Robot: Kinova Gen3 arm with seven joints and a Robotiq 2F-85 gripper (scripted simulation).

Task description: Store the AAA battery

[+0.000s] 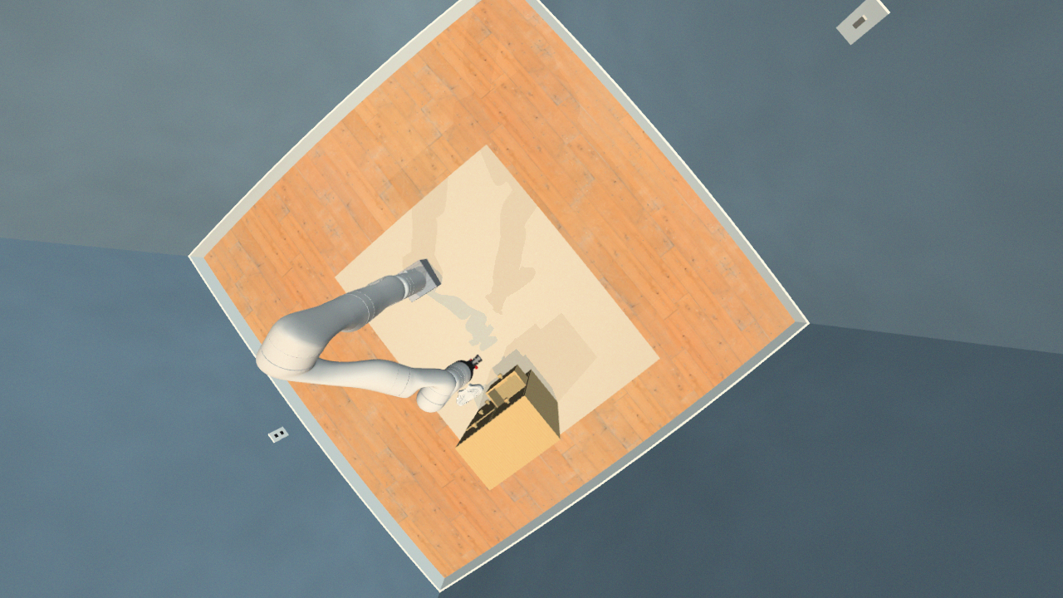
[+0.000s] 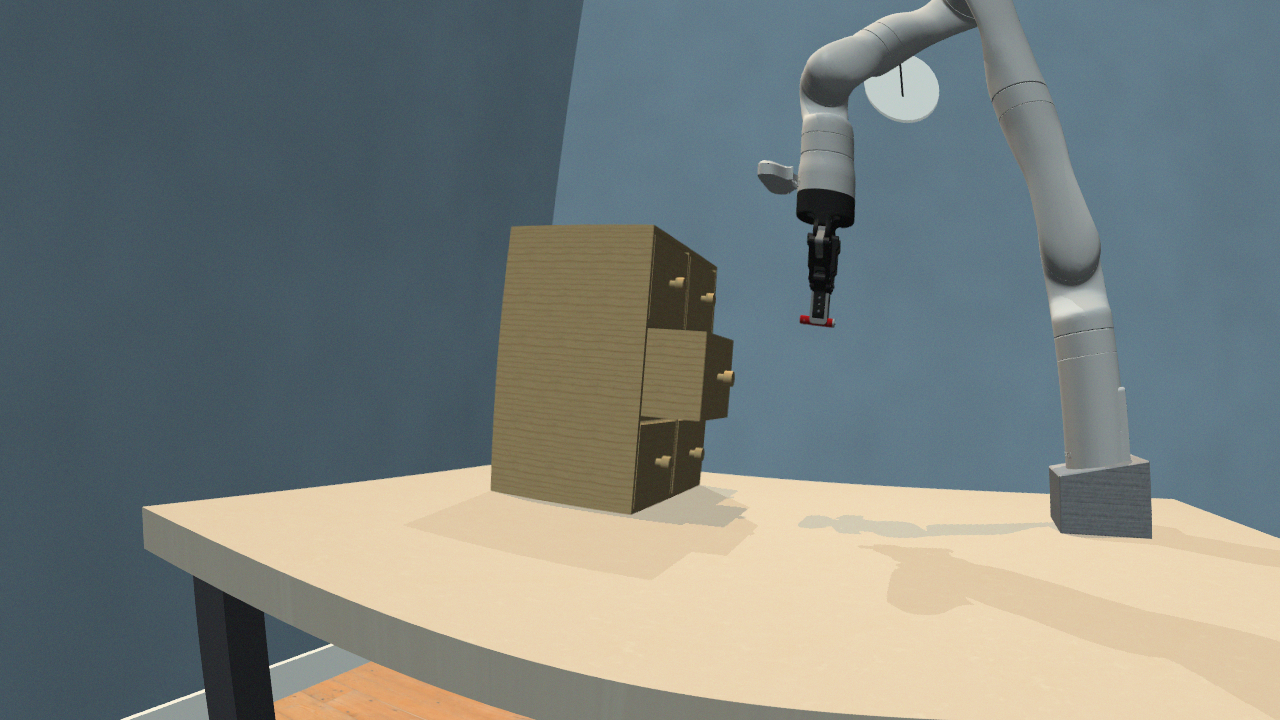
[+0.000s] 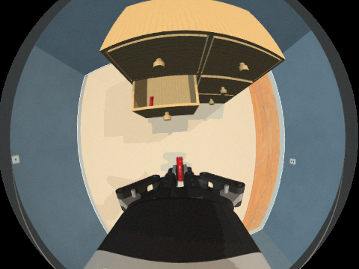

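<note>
Now: hand 20 mm above the red AAA battery.
</note>
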